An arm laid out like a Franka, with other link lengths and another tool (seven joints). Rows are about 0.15 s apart.
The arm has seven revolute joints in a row. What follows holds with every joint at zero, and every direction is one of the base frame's.
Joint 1 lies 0.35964 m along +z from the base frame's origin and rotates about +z.
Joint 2 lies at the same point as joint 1 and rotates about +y.
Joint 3 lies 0.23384 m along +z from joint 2 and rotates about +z.
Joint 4 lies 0.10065 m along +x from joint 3 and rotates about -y.
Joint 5 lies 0.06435 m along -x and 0.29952 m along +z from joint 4 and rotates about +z.
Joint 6 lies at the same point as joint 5 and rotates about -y.
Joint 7 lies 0.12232 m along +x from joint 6 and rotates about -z.
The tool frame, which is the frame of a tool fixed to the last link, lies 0.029 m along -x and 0.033 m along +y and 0.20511 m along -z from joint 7; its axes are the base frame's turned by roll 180, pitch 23.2 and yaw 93.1 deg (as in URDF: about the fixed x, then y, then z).
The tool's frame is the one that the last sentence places.
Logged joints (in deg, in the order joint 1, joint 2, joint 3, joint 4, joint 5, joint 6, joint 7), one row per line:
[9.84 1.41 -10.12 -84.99 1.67 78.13 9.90]
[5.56 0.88 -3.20 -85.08 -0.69 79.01 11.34]
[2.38 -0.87 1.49 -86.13 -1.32 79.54 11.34]
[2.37 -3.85 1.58 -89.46 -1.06 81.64 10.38]
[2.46 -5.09 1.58 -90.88 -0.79 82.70 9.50]
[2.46 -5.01 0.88 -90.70 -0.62 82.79 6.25]
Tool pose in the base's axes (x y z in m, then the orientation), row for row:
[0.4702 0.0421 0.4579 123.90 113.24 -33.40]
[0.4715 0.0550 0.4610 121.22 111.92 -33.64]
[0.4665 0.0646 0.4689 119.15 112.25 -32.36]
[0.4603 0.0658 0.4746 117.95 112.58 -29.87]
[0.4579 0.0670 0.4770 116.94 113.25 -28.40]
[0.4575 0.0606 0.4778 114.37 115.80 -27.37]
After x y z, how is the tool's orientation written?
As a rotation vector, in degrees.
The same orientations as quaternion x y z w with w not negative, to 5 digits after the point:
[0.72179 0.65969 -0.19458 0.07721]
[0.71622 0.66127 -0.19876 0.10122]
[0.70936 0.66828 -0.19266 0.11437]
[0.70606 0.67391 -0.17880 0.12389]
[0.70181 0.67966 -0.17044 0.12838]
[0.68708 0.69567 -0.16442 0.13015]

